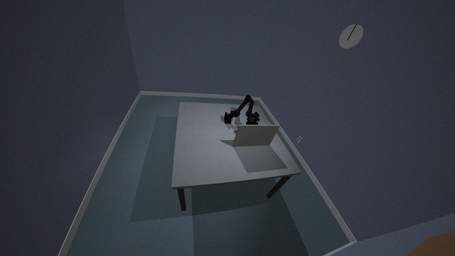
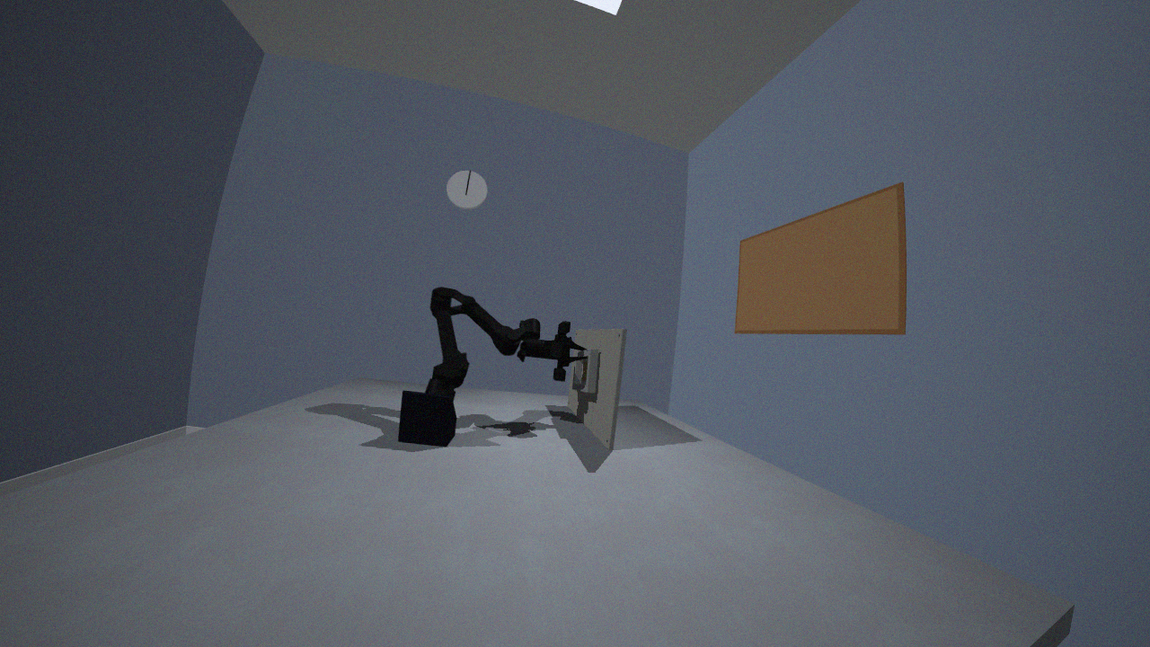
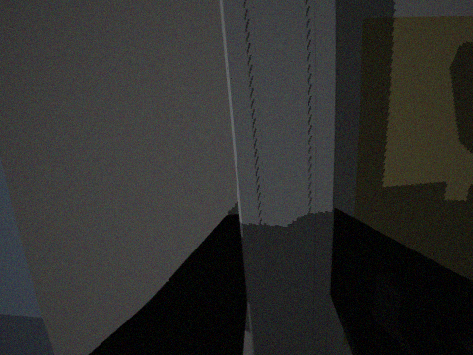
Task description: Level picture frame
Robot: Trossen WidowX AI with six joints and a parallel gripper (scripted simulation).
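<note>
Right now the picture frame is 50 mm below my gripper tip. Round my gripper tip: wall panel (70 mm below, 20 mm ahead, 10 mm to the left).
</note>
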